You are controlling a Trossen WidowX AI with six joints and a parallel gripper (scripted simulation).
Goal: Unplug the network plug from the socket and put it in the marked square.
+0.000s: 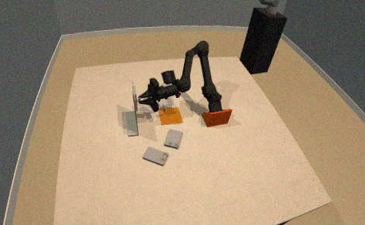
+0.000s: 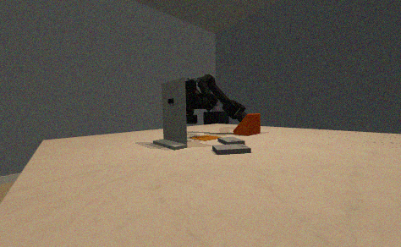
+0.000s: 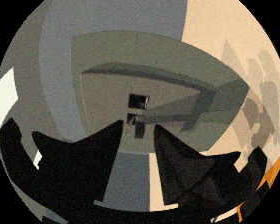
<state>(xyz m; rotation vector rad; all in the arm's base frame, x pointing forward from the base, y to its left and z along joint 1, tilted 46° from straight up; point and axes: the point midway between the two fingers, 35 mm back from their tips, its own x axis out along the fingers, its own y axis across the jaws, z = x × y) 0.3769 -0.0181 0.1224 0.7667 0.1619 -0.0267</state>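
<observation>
The grey network plug is 1 cm ahead of my gripper tip. The rest, counted from my gripper tip: orange marked square (18 cm behind, 17 cm below); then grey panel (3 cm ahead, 1 cm to the right, 6 cm below).
</observation>
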